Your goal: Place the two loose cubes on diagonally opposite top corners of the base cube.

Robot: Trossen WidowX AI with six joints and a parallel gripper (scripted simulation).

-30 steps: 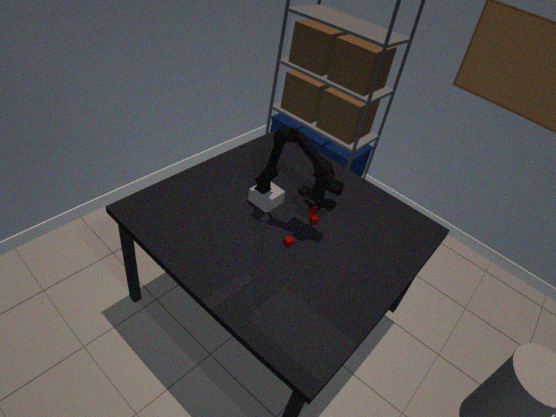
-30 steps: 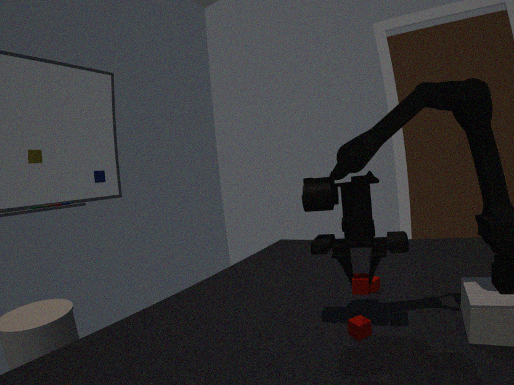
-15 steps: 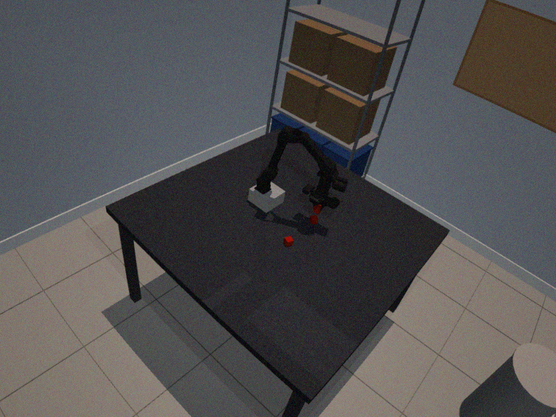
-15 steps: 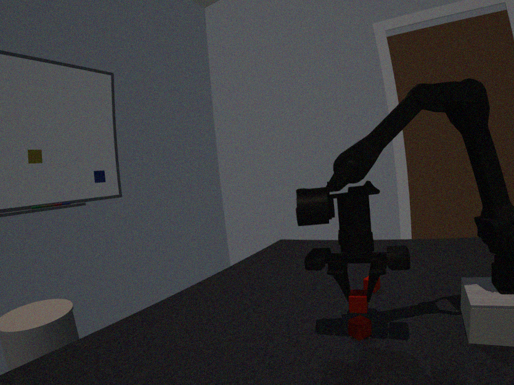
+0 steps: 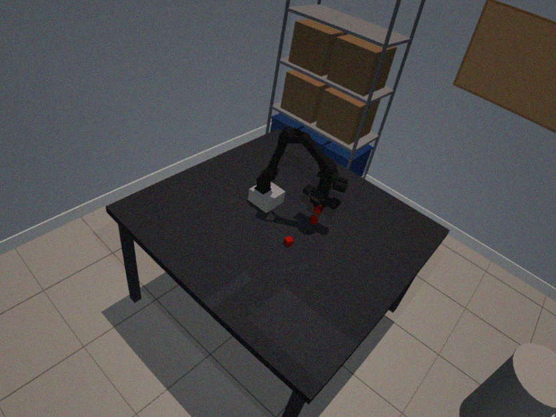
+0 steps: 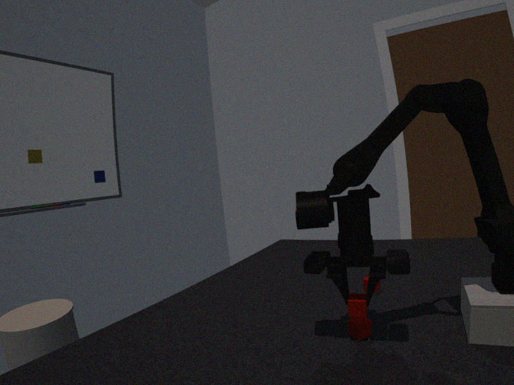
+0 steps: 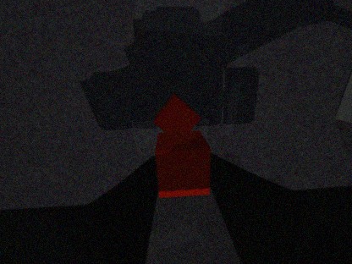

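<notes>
Now: gripper tip 10 mm short of the red cube, 240 mm to the left of it and 60 mm above it.
</notes>
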